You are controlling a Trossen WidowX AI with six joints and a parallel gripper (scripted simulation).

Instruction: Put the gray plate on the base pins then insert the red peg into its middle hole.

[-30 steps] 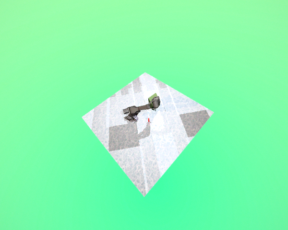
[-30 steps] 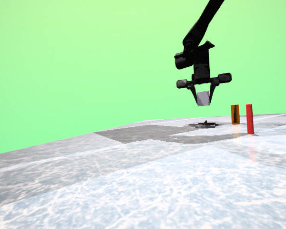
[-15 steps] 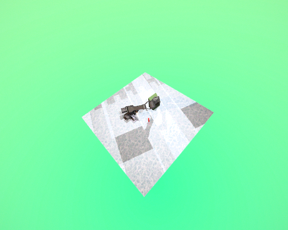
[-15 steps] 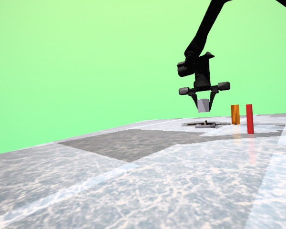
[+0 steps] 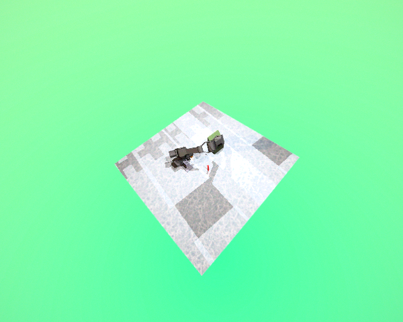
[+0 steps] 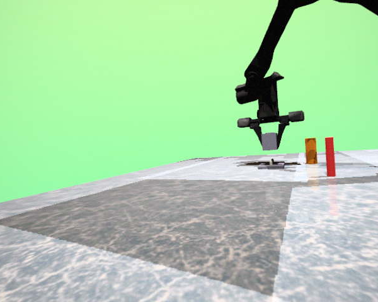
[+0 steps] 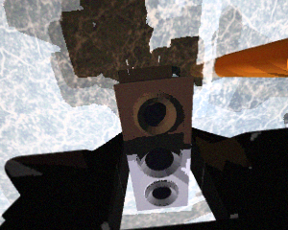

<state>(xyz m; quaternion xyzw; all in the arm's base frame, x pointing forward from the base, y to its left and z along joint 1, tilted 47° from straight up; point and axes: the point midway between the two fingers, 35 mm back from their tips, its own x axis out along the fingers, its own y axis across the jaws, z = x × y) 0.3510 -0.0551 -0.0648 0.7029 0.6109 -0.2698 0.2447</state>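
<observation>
My gripper tip is 110 mm past the red peg, 190 mm to the right of it and 20 mm above it. The rest, counted from my gripper tip: orange cylinder: 110 mm behind, 40 mm to the right, 20 mm below; gray plate: 30 mm above.
</observation>
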